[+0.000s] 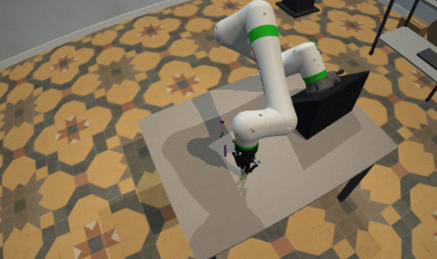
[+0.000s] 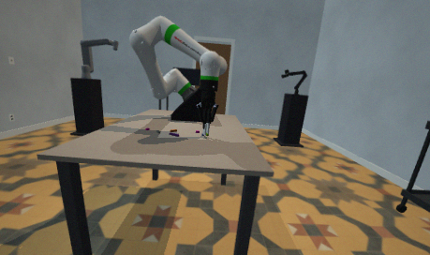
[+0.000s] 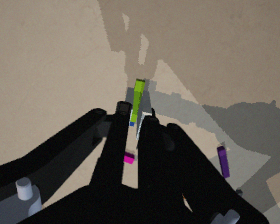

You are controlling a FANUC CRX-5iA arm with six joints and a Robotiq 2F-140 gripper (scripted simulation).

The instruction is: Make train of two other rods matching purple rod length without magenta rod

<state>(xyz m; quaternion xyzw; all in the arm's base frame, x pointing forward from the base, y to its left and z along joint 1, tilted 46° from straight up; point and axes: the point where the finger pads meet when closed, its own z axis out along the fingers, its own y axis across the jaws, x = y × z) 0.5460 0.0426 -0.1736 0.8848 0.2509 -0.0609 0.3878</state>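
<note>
Right now my hand is 30 mm above the lime rod. Also, from my hand: orange rod (190 mm to the right, 60 mm behind, 40 mm below); then blue rod (40 mm below, 30 mm behind, 20 mm to the right); then purple rod (170 mm to the right, 40 mm below, 10 mm ahead).
</note>
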